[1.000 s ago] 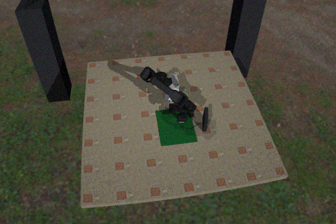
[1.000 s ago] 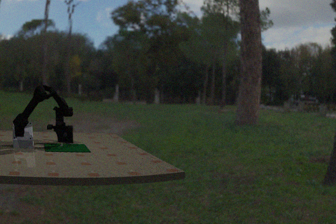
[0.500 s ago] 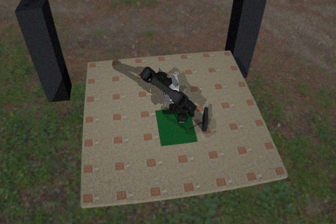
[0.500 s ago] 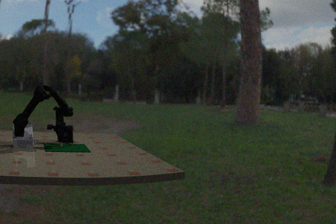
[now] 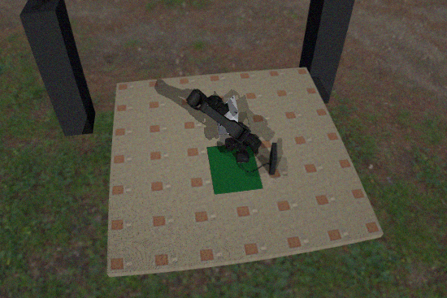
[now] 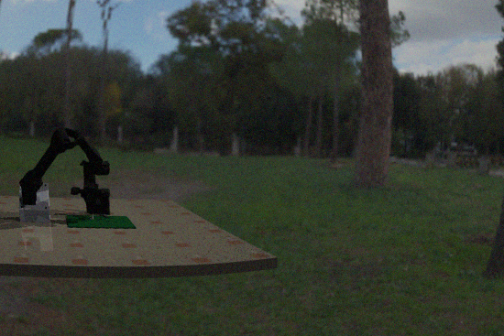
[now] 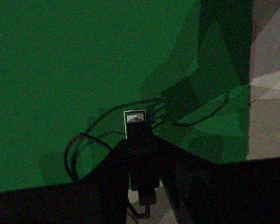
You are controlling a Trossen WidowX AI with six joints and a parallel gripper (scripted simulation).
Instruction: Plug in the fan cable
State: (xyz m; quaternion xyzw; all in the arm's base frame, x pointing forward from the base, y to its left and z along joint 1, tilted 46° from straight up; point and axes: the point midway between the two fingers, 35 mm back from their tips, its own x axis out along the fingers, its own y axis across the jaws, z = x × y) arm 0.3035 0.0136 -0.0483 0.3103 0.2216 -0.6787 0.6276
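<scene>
Right now my gripper tip is 30 mm short of the green board, 40 mm to the left of it and 50 mm above it. The rest, counted from my gripper tip: dark plug (10 mm above); then black fan (50 mm ahead, 150 mm to the left, 20 mm above).
</scene>
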